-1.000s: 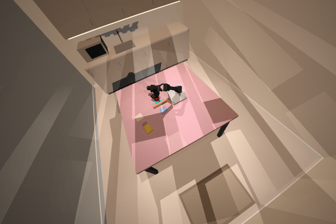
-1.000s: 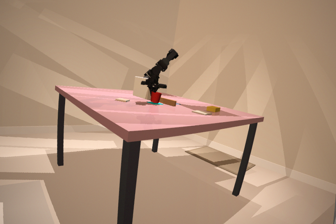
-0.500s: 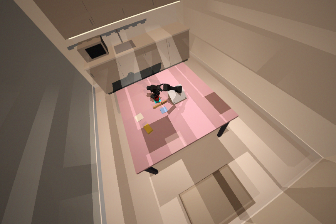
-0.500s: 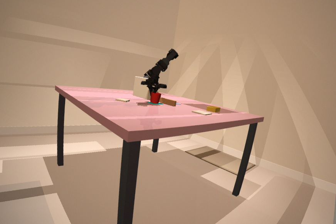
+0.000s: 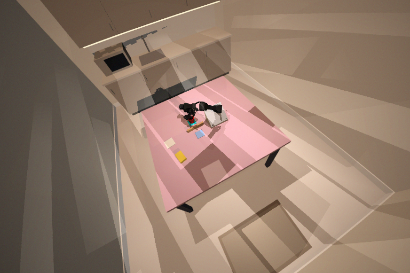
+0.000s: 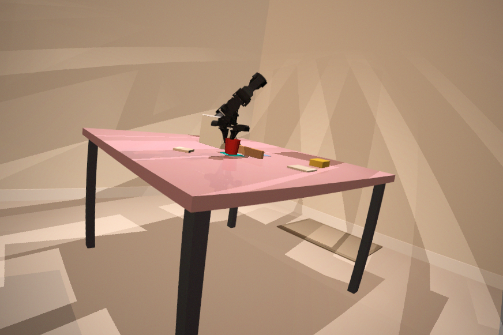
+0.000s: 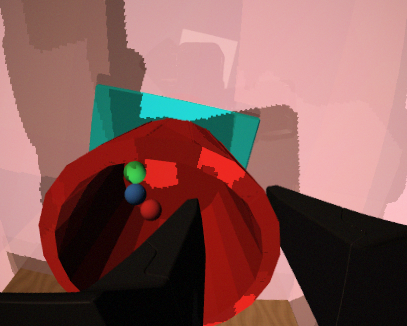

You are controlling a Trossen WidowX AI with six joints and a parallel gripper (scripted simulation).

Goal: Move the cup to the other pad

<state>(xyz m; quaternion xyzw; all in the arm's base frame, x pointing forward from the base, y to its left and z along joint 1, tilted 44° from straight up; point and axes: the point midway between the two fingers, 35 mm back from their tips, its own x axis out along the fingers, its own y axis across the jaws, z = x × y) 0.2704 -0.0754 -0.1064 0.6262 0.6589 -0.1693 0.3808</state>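
My gripper tip is now 40 mm short of the green marble, 10 mm to the right of it and 30 mm above it. Round my gripper tip: pale blue-grey pad (30 mm ahead, 210 mm to the left, 60 mm below); then wooden bar (30 mm ahead, 110 mm to the left, 40 mm below); then cyan pad (30 mm ahead, 10 mm to the left, 60 mm below).
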